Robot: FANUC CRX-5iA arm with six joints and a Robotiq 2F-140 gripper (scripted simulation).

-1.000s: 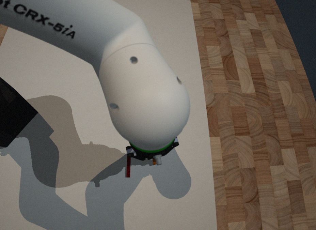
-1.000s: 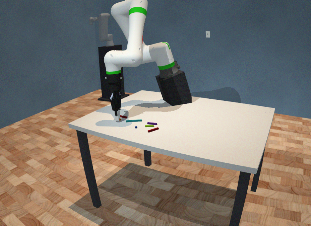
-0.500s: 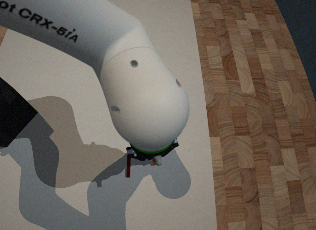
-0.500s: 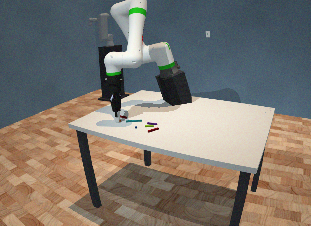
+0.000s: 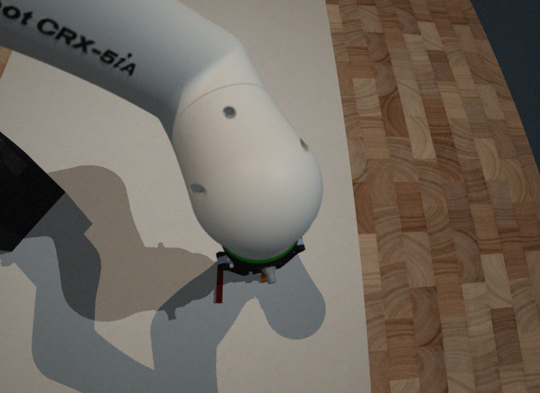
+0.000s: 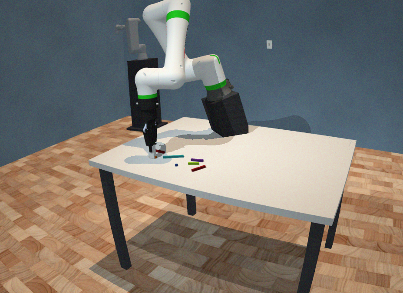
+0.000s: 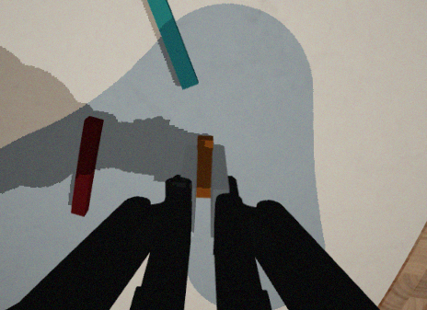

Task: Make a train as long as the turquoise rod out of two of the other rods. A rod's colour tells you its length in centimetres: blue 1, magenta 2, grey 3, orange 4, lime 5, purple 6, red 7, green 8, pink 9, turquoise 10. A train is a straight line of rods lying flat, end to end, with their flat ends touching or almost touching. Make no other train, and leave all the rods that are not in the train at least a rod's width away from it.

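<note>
Right now my hand is 3 cm above the orange rod. The rest, counted from my hand: lime rod: 23 cm to the left, 3 cm below; then small blue rod: 4 cm ahead, 16 cm to the left, 3 cm below; then turquoise rod: 4 cm behind, 9 cm to the left, 3 cm below.
</note>
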